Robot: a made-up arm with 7 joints. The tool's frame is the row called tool.
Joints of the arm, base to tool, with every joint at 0 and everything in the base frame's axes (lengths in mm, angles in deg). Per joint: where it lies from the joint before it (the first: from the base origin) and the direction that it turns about. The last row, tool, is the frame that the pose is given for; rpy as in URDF.
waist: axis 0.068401 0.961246 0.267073 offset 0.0 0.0 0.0
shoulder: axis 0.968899 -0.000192 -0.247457 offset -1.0 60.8 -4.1
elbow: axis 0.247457 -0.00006 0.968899 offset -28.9 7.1 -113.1
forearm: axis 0.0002 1 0.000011 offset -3.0 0.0 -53.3
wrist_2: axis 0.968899 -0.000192 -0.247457 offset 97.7 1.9 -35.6
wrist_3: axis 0.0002 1 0.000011 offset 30.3 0.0 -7.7
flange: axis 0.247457 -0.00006 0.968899 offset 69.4 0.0 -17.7
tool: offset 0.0 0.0 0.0 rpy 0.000 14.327 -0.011
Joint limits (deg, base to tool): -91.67..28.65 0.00..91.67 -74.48..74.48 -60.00..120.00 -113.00..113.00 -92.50..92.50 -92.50..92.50
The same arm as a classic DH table. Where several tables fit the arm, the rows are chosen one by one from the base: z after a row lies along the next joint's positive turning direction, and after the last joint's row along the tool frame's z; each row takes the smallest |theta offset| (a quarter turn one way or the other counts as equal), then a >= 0, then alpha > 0; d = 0 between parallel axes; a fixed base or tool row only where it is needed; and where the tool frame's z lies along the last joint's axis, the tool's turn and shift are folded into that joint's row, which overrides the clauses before.
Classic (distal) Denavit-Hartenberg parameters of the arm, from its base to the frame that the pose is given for. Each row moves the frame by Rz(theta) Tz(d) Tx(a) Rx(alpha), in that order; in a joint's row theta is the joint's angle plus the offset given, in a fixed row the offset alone. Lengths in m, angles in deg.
base (fixed): theta_offset -4.07; d 0; a 0; alpha -74.51
waist: theta_offset -75.12; d 0.0573; a -0.0208; alpha -90
shoulder: theta_offset 74; d 0; a -0.0071; alpha 90
elbow: theta_offset 90; d -0.1691; a 0.0103; alpha -90
forearm: theta_offset 90; d 0.0019; a 0.0103; alpha 90
wrist_2: theta_offset 0; d 0.1347; a 0; alpha -90
wrist_3: theta_offset -90; d 0; a 0.0716; alpha 90
flange: theta_offset 0; d 0; a 0; alpha 0
Joint limits (deg, base to tool): -91.67..28.65 0..91.67 -74.48..74.48 -60..120 -113..113 -92.5..92.5 -92.5..92.5

